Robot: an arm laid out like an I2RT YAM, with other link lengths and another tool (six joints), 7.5 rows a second.
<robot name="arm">
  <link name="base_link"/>
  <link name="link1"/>
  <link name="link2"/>
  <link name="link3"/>
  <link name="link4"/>
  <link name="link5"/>
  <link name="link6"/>
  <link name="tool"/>
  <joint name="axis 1" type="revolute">
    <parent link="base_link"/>
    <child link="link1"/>
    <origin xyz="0 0 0.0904" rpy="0 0 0"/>
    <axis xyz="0 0 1"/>
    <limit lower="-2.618" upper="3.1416"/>
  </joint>
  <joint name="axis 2" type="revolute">
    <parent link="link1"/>
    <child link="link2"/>
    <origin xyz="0.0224 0.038 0.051" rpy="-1.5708 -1.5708 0"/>
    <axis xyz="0 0 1"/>
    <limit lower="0" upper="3.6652"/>
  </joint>
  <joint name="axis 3" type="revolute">
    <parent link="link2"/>
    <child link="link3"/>
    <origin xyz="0 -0.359 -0.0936" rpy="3.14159 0 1.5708"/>
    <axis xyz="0 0 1"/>
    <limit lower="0" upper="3.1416"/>
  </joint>
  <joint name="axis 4" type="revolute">
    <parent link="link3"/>
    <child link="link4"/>
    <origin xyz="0.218 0.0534 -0.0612" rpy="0 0 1.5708"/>
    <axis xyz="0 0 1"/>
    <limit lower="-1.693" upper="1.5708"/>
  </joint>
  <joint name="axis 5" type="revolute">
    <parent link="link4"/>
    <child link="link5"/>
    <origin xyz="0.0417 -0.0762 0.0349" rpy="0 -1.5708 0"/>
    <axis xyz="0 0 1"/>
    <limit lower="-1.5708" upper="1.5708"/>
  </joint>
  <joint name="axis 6" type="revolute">
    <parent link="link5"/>
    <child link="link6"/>
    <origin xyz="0 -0.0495 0.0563" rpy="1.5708 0 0"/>
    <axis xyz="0 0 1"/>
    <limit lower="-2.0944" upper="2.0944"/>
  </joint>
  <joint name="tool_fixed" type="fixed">
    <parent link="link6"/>
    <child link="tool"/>
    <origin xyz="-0.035 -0.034 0.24" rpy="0 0.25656 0.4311"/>
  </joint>
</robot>
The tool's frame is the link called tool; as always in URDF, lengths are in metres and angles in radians.
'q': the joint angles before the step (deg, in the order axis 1, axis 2, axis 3, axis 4, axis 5, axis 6). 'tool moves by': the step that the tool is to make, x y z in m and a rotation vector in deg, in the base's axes. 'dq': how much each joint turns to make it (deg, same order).
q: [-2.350 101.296 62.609 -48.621 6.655 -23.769]
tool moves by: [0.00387 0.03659 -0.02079 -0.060 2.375 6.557]
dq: [6.623 4.110 0.001 1.727 0.022 0.065]
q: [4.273 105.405 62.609 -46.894 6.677 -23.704]
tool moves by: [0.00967 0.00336 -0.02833 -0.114 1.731 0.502]
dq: [0.437 5.377 0.001 3.649 -0.021 -0.066]
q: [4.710 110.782 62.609 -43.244 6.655 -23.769]
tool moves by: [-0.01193 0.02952 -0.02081 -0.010 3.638 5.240]
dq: [5.049 3.956 0.001 0.371 -0.436 -0.219]
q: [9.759 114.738 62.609 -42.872 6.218 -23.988]
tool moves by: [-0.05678 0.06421 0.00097 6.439 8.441 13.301]
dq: [7.126 1.770 0.086 -4.720 -7.234 -7.300]
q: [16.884 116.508 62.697 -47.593 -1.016 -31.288]
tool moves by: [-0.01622 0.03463 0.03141 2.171 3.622 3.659]
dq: [4.416 -0.437 6.797 -9.946 -3.322 0.021]
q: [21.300 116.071 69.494 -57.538 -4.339 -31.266]
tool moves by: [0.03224 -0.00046 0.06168 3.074 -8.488 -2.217]
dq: [-2.229 -8.917 5.617 -5.508 0.044 0.000]
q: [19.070 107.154 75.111 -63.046 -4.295 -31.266]
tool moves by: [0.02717 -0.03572 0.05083 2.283 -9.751 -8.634]
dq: [-7.255 -10.142 0.000 -0.043 0.394 1.399]
